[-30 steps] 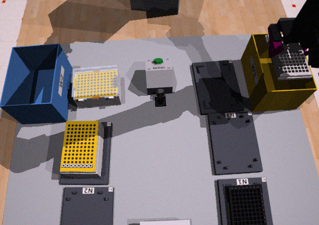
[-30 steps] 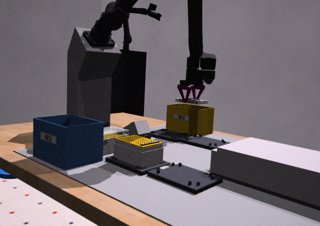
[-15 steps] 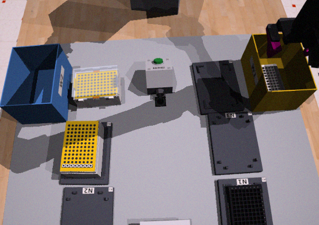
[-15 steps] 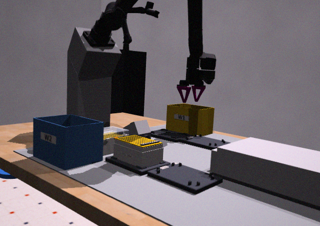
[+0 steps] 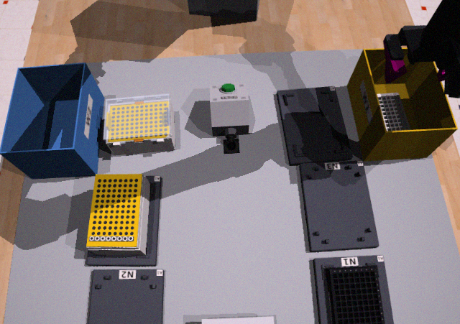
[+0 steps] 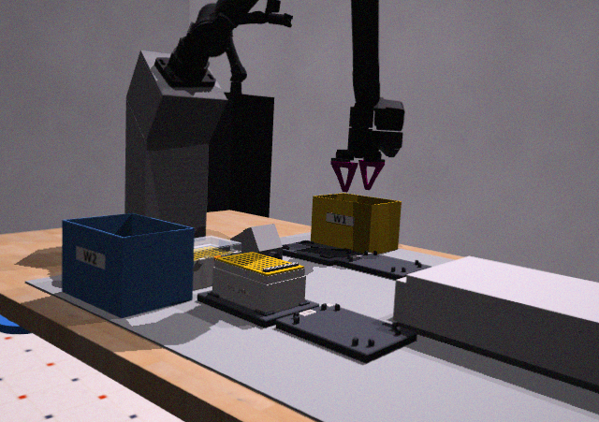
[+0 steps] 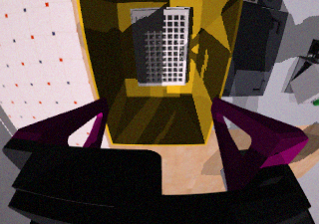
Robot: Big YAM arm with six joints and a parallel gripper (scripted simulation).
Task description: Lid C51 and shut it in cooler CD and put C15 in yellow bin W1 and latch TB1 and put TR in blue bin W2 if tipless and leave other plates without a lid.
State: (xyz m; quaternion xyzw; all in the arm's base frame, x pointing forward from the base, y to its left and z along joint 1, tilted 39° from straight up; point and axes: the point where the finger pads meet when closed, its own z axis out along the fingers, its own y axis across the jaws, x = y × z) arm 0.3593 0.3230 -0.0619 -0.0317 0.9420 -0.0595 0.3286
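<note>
Now: the green DONE key 320 mm to the right of my hand, 80 mm below it and 40 mm behind it. Also, from my hand: white plate: 140 mm below, 10 mm ahead; then lid park LP: 150 mm to the right, 140 mm below, 10 mm ahead; then yellow bin W1: 110 mm below.
</note>
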